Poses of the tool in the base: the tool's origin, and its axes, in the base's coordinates. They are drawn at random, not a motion.
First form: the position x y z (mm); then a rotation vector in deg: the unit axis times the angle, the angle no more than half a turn.
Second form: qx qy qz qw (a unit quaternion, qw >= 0); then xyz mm. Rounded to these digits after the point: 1 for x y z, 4 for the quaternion.
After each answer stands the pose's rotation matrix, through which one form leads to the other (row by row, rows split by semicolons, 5 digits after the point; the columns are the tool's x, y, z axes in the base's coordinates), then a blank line. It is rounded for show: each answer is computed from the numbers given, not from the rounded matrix.
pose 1, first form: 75.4 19.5 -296.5 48.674 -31.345 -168.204
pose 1, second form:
0.2736 -0.1762 -0.9454 0.0184 75.4 19.5 -296.5
-0.84963 -0.06155 -0.52377; -0.13124 -0.93724 0.32303; -0.51078 0.34320 0.78824

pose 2, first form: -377.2 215.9 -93.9 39.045 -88.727 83.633
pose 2, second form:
0.2741 -0.6230 0.5872 0.4381 -377.2 215.9 -93.9
-0.46576 -0.85611 -0.22394; 0.17299 0.16010 -0.97182; 0.86784 -0.49138 0.07353

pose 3, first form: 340.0 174.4 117.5 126.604 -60.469 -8.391
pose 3, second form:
0.8479 -0.4050 -0.0562 0.3375 340.0 174.4 117.5
0.66567 -0.64884 -0.36864; -0.72470 -0.44421 -0.52677; 0.17804 0.61781 -0.76591

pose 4, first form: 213.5 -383.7 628.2 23.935 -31.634 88.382
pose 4, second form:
0.1849 -0.2443 0.6826 0.6634 213.5 -383.7 628.2
-0.05137 -0.99610 -0.07180; 0.81542 -0.00033 -0.57887; 0.57658 -0.08829 0.81225

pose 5, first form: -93.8 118.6 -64.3 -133.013 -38.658 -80.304
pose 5, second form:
-0.8183 -0.2378 -0.4940 0.1727 -93.8 118.6 -64.3
0.39878 0.55982 0.72634; 0.21857 -0.82724 0.51759; 0.89062 -0.04765 -0.45225

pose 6, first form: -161.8 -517.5 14.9 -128.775 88.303 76.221
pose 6, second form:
-0.7400 0.5075 0.4380 0.0545 -161.8 -517.5 14.9
0.10125 -0.79881 -0.59301; -0.70334 -0.47904 0.52520; -0.70361 0.36391 -0.61033

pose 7, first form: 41.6 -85.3 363.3 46.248 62.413 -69.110
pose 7, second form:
0.3504 0.4729 -0.5237 0.6158 41.6 -85.3 363.3
0.00416 0.97650 0.21546; -0.31354 0.20587 -0.92699; -0.94957 -0.06370 0.30703

